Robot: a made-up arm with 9 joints. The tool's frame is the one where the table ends. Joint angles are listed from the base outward.
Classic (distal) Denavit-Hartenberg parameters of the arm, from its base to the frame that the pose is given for. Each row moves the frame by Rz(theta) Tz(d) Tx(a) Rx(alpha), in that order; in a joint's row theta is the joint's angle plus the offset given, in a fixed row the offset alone. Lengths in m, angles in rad.
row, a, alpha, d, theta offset
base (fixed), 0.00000, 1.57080, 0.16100, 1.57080
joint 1, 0.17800, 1.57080, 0.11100, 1.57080
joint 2, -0.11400, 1.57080, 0.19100, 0.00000
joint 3, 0.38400, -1.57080, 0.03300, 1.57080
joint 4, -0.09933, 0.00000, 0.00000, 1.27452
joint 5, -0.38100, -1.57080, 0.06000, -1.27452
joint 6, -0.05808, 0.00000, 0.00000, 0.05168
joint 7, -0.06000, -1.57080, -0.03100, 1.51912
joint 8, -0.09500, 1.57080, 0.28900, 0.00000
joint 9, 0.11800, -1.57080, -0.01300, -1.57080
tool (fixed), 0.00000, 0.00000, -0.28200, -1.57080
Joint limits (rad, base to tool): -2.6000..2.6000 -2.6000..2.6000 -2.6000..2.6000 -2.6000..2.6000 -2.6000..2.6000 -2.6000..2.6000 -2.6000..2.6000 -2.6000..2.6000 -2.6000..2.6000
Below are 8 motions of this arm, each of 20 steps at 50 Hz.
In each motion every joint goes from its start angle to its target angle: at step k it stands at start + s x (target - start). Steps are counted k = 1, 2, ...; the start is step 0. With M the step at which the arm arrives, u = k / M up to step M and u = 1 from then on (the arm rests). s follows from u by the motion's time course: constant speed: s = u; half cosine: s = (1 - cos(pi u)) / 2; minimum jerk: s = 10 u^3 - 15 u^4 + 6 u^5.
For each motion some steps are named. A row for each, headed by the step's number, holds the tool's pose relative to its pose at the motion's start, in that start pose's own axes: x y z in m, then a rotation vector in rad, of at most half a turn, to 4 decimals.
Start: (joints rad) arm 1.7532 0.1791 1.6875 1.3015 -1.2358 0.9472 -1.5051 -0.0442 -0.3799
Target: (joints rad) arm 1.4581 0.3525 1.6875 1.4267 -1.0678 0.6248 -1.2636 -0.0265 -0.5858
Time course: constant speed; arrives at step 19
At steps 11, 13, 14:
11: -0.1128 -0.1589 0.0332 -0.3323 0.0511 -0.0448
13: -0.1337 -0.1873 0.0445 -0.3926 0.0602 -0.0528
14: -0.1442 -0.2013 0.0508 -0.4227 0.0648 -0.0567

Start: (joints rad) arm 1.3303 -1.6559 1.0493 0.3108 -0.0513 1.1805 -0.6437 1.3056 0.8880
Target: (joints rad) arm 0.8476 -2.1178 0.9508 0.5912 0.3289 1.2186 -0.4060 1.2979 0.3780
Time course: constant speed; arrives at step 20
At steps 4, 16, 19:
4: -0.0077 0.0045 -0.0060 -0.1431 -0.2273 0.0384
16: -0.0597 0.0241 -0.0247 -0.4847 -0.9555 -0.1110
19: -0.0820 0.0323 -0.0359 -0.5476 -1.1320 -0.2130

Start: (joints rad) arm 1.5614 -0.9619 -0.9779 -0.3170 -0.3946 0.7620 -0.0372 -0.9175 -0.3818
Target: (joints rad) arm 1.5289 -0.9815 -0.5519 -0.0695 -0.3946 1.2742 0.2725 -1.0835 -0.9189
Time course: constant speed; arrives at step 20
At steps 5, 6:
5: -0.0227 0.0521 -0.0542 0.0091 0.0261 0.0617
6: -0.0261 0.0627 -0.0639 0.0100 0.0277 0.0736

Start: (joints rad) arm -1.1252 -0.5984 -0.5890 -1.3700 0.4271 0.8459 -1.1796 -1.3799 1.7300
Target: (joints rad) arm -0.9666 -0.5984 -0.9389 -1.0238 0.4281 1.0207 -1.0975 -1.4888 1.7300
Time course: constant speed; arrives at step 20
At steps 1, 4, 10, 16, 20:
1: -0.0036 -0.0060 0.0002 0.0309 0.0206 0.0043
4: -0.0135 -0.0242 -0.0009 0.1215 0.0857 0.0179
10: -0.0295 -0.0591 -0.0114 0.2936 0.2298 0.0485
16: -0.0424 -0.0900 -0.0324 0.4518 0.3908 0.0841
20: -0.0504 -0.1072 -0.0517 0.5489 0.5068 0.1109

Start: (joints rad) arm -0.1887 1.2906 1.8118 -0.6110 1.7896 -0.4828 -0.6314 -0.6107 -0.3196
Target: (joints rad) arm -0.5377 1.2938 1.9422 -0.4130 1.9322 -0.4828 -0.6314 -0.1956 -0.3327
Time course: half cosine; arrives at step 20
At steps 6, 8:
6: -0.0348 -0.0540 -0.0023 -0.0470 -0.0209 -0.0884
8: -0.0590 -0.0896 -0.0014 -0.0803 -0.0373 -0.1482

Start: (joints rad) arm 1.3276 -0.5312 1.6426 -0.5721 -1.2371 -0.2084 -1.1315 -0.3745 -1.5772
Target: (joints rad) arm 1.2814 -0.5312 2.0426 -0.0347 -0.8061 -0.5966 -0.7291 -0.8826 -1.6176
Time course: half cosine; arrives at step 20
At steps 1, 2, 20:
1: -0.0040 0.0006 0.0009 -0.0002 -0.0014 0.0095
2: -0.0158 0.0023 0.0035 -0.0008 -0.0056 0.0379
20: -0.4909 -0.3945 -0.0024 -0.2600 -0.1364 1.5384

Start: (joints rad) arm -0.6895 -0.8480 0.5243 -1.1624 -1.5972 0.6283 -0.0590 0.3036 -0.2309
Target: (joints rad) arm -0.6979 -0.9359 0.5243 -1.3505 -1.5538 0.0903 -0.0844 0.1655 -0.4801
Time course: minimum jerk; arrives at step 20
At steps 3, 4, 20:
3: -0.0010 -0.0100 0.0023 -0.0212 0.0053 0.0073
4: -0.0021 -0.0218 0.0053 -0.0461 0.0115 0.0160
20: 0.0355 -0.3353 0.2039 -0.7951 0.1522 0.2886

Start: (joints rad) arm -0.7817 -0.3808 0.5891 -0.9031 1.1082 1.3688 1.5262 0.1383 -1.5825
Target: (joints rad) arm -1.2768 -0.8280 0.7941 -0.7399 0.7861 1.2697 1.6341 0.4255 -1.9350
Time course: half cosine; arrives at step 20
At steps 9, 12, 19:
9: 0.0656 -0.1953 -0.0646 -0.3664 -0.0854 0.1252
12: 0.1181 -0.2942 -0.0726 -0.5619 -0.1477 0.1903
19: 0.2096 -0.4149 -0.0542 -0.8335 -0.2590 0.2797

